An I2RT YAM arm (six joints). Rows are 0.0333 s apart.
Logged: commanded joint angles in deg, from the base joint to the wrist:
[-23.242 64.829 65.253 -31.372 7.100 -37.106]
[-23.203 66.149 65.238 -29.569 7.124 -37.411]
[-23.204 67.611 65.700 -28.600 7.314 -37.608]
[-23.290 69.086 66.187 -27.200 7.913 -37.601]
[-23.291 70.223 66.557 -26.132 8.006 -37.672]
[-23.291 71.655 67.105 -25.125 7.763 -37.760]
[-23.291 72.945 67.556 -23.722 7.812 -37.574]
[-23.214 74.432 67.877 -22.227 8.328 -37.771]
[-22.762 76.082 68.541 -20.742 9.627 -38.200]
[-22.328 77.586 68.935 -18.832 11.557 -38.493]
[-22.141 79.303 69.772 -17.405 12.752 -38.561]
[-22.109 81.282 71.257 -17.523 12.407 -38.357]
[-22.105 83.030 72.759 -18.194 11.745 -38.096]
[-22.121 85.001 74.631 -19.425 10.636 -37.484]
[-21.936 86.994 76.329 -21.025 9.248 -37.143]
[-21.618 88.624 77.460 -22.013 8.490 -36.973]
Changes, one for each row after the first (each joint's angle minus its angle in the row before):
[0.039 1.320 -0.015 1.803 0.024 -0.305]
[-0.001 1.462 0.462 0.969 0.190 -0.197]
[-0.086 1.475 0.487 1.400 0.599 0.007]
[-0.001 1.137 0.370 1.068 0.093 -0.071]
[0.000 1.432 0.548 1.007 -0.243 -0.088]
[0.000 1.290 0.451 1.403 0.049 0.186]
[0.077 1.487 0.321 1.495 0.516 -0.197]
[0.452 1.650 0.664 1.485 1.299 -0.429]
[0.434 1.504 0.394 1.910 1.930 -0.293]
[0.187 1.717 0.837 1.427 1.195 -0.068]
[0.032 1.979 1.485 -0.118 -0.345 0.204]
[0.004 1.748 1.502 -0.671 -0.662 0.261]
[-0.016 1.971 1.872 -1.231 -1.109 0.612]
[0.185 1.993 1.698 -1.600 -1.388 0.341]
[0.318 1.630 1.131 -0.988 -0.758 0.170]

